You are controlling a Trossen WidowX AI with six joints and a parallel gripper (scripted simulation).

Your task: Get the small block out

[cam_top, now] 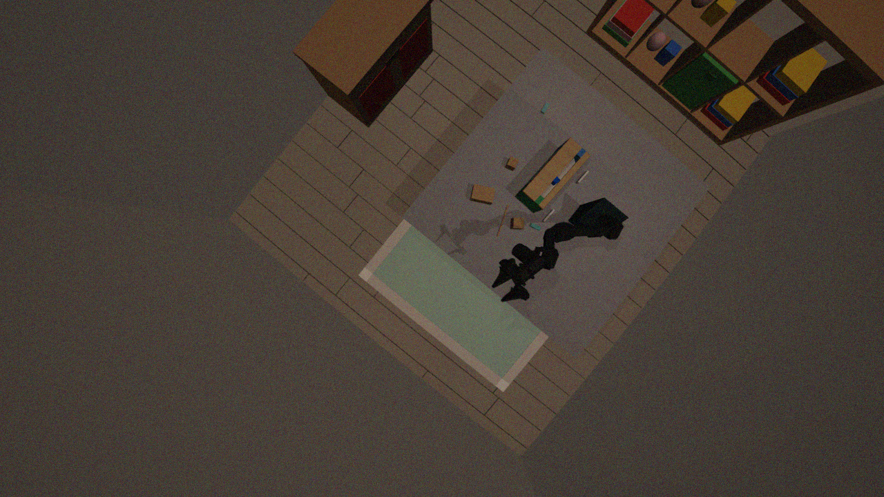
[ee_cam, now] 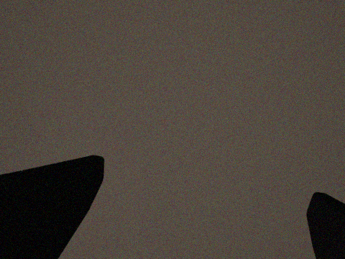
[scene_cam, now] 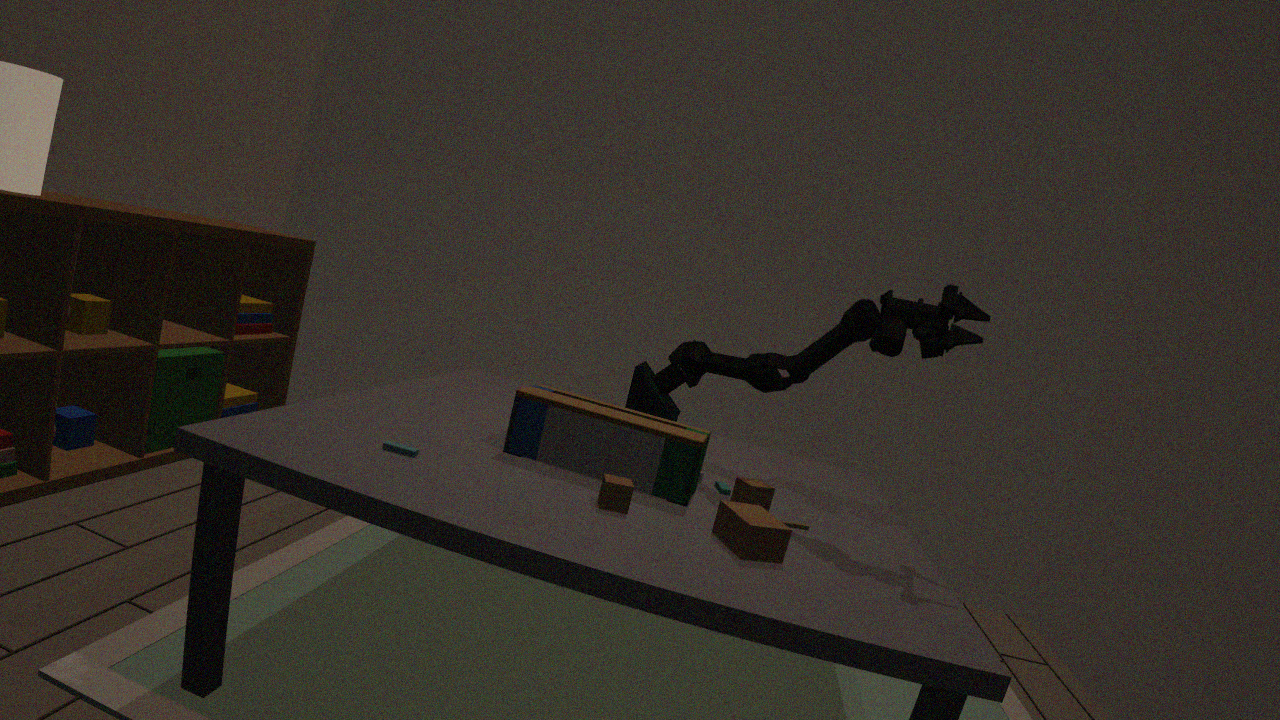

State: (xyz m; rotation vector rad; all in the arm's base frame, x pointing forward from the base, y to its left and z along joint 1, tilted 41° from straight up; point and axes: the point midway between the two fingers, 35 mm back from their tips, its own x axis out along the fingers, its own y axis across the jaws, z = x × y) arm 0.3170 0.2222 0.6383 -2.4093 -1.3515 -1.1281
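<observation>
My gripper tip is 67 cm to the left of the blue block, 39 cm above it and 3 cm past it. Also, from my gripper tip: box 69 cm to the right, 41 cm below, 5 cm behind.
</observation>
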